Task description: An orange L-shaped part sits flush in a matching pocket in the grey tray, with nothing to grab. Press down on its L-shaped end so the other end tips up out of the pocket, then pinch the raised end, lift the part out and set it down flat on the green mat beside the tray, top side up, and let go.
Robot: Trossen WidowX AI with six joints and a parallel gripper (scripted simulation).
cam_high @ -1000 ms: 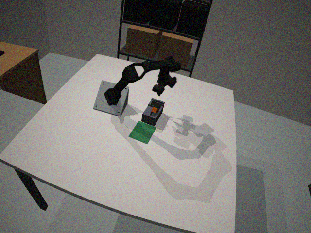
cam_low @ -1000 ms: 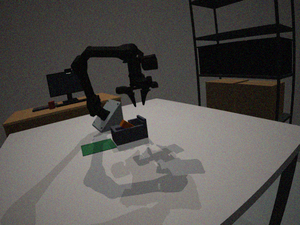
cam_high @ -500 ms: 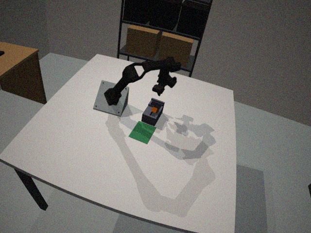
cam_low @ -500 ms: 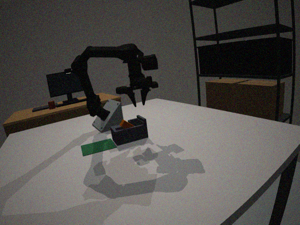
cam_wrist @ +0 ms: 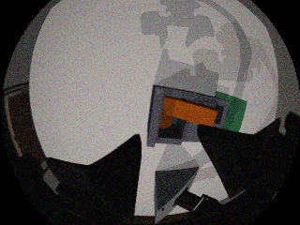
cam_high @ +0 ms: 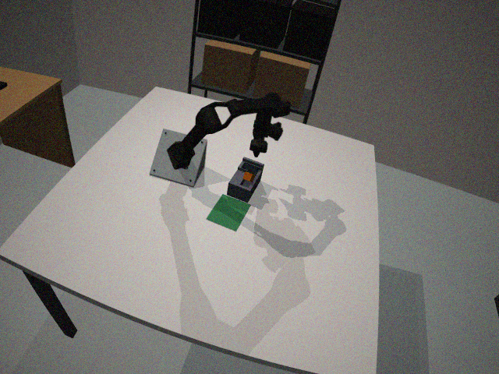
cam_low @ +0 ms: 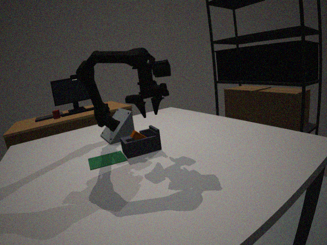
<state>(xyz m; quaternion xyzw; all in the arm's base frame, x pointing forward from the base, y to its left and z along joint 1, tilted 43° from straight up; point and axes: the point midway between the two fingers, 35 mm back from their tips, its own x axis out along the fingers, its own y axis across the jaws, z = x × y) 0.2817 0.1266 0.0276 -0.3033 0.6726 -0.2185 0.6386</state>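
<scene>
Right now the orange L-shaped part is 10 mm behind my gripper tip, 30 mm to the right of it and 100 mm below it. The rest, counted from my gripper tip: green mat 40 mm behind, 210 mm to the right, 160 mm below.
</scene>
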